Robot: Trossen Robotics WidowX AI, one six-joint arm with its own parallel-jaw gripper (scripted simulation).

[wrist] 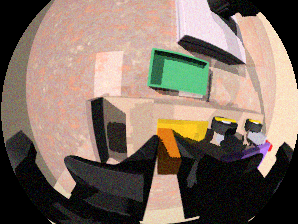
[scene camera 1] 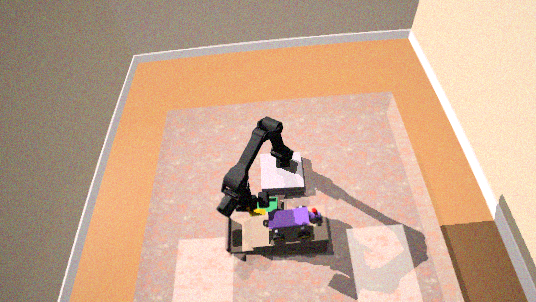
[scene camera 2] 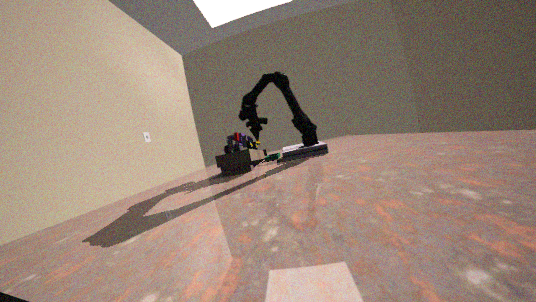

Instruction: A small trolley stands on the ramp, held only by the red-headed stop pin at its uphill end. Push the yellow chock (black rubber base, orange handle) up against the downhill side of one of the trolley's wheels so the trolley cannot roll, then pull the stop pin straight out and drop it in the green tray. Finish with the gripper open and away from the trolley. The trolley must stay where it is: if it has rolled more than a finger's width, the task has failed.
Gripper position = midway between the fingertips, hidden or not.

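A ramp (wrist: 163, 109), a green tray (wrist: 178, 72) and a dark upright board (wrist: 94, 112) are visible, as is a purple trolley (scene camera 1: 278, 218). A yellow chock (wrist: 168, 158) is held by my gripper (wrist: 165, 139).
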